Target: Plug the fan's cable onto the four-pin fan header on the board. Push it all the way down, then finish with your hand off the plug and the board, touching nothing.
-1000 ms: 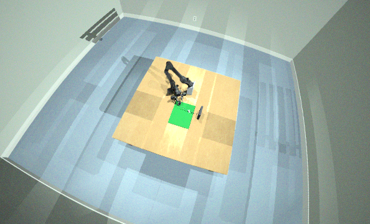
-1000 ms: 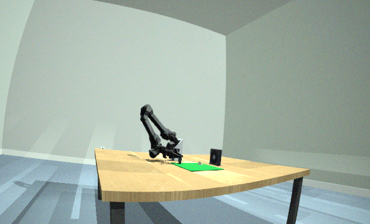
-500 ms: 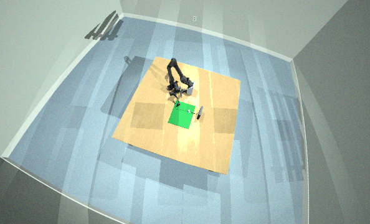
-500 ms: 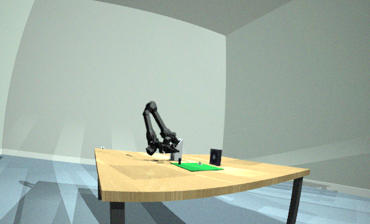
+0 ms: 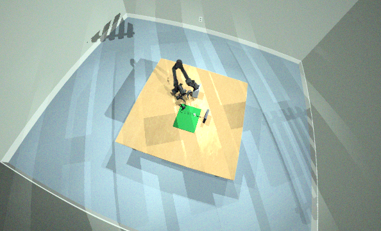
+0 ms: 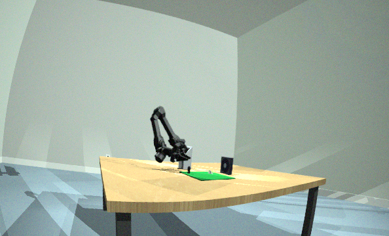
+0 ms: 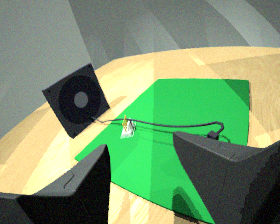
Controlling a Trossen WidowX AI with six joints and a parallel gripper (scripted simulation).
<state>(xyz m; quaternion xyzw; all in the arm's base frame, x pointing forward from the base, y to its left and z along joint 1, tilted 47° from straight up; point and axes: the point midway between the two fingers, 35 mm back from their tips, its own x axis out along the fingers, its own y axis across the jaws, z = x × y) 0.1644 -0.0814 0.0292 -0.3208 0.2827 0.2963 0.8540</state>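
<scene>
The fan cable plug is 7 cm below my gripper tip, 5 cm ahead of it and 2 cm to the right of it. Also, from my gripper tip: green board (15 cm ahead, 11 cm below, 6 cm to the left); then black fan (24 cm to the left, 9 cm ahead, 3 cm below).
</scene>
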